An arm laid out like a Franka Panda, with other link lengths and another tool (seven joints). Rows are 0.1 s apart.
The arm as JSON. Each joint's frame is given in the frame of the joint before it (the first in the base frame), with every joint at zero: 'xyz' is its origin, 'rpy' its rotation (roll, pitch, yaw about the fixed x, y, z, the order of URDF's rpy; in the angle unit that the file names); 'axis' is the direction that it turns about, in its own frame. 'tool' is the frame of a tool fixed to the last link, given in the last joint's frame.
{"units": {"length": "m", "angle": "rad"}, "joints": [
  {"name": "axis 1", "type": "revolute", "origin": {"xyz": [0.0, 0.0, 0.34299], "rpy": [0.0, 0.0, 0.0]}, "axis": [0.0, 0.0, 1.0]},
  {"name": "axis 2", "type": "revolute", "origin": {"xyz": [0.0, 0.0, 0.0], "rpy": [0.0, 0.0, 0.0]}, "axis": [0.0, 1.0, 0.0]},
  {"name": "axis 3", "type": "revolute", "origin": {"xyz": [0.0, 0.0, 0.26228], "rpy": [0.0, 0.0, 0.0]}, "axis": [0.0, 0.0, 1.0]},
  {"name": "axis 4", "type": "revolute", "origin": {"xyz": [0.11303, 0.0, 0.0], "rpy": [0.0, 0.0, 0.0]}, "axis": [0.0, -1.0, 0.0]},
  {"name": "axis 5", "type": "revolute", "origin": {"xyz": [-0.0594, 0.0, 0.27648], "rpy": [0.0, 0.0, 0.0]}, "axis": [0.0, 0.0, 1.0]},
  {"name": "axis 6", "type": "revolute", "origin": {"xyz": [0.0, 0.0, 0.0], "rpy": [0.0, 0.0, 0.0]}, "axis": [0.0, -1.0, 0.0]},
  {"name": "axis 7", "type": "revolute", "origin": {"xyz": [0.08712, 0.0, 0.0], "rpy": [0.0, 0.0, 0.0]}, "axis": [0.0, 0.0, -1.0]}
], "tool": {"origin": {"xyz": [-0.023, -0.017, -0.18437], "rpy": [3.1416, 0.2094, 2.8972]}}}
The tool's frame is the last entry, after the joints.
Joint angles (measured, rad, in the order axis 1, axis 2, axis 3, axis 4, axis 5, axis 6, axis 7), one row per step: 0.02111, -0.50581, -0.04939, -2.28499, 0.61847, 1.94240, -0.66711; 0.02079, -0.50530, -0.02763, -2.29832, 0.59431, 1.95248, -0.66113; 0.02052, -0.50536, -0.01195, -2.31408, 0.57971, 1.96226, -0.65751; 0.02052, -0.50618, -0.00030, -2.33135, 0.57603, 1.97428, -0.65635; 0.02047, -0.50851, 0.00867, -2.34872, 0.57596, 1.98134, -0.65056; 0.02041, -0.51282, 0.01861, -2.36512, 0.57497, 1.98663, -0.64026; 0.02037, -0.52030, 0.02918, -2.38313, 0.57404, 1.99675, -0.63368; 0.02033, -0.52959, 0.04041, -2.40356, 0.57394, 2.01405, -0.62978; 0.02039, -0.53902, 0.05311, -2.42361, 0.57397, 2.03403, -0.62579; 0.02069, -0.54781, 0.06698, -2.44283, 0.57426, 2.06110, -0.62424; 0.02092, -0.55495, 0.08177, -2.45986, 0.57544, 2.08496, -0.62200
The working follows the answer.
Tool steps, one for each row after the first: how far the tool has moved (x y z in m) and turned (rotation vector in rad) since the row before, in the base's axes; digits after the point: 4 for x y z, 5 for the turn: -0.0019, 0.0043, -0.0065, -0.03410, 0.00890, 0.01349; -0.0021, 0.0032, -0.0065, -0.02238, 0.00926, 0.00857; -0.0018, 0.0029, -0.0059, -0.01070, 0.00679, 0.00376; -0.0028, 0.0027, -0.0056, -0.00466, 0.01190, -0.00084; -0.0034, 0.0030, -0.0047, -0.00523, 0.01261, -0.00274; -0.0032, 0.0027, -0.0038, -0.00688, 0.00500, -0.00161; -0.0026, 0.0024, -0.0036, -0.00797, -0.00191, -0.00273; -0.0022, 0.0026, -0.0032, -0.00909, -0.00483, -0.00288; -0.0009, 0.0025, -0.0026, -0.01078, -0.01245, -0.00310; -0.0010, 0.0031, -0.0026, -0.00999, -0.01000, -0.00165
Tool pose at each row, in the base's axes (x y z in m, rotation vector in rad; rounded; the steps above come from the unrounded poses): 0.3665, 0.0492, 0.4706, -0.19785, 2.53130, 0.78786; 0.3645, 0.0536, 0.4641, -0.22341, 2.55563, 0.75274; 0.3625, 0.0568, 0.4576, -0.23878, 2.57448, 0.73030; 0.3607, 0.0596, 0.4517, -0.24500, 2.58563, 0.72007; 0.3579, 0.0623, 0.4461, -0.24178, 2.59878, 0.71738; 0.3545, 0.0654, 0.4414, -0.23598, 2.61272, 0.71347; 0.3514, 0.0681, 0.4376, -0.23441, 2.62021, 0.70551; 0.3488, 0.0704, 0.4340, -0.23369, 2.62149, 0.69371; 0.3466, 0.0731, 0.4308, -0.23395, 2.62040, 0.67957; 0.3456, 0.0756, 0.4282, -0.23653, 2.61264, 0.66102; 0.3446, 0.0786, 0.4256, -0.24011, 2.60688, 0.64475

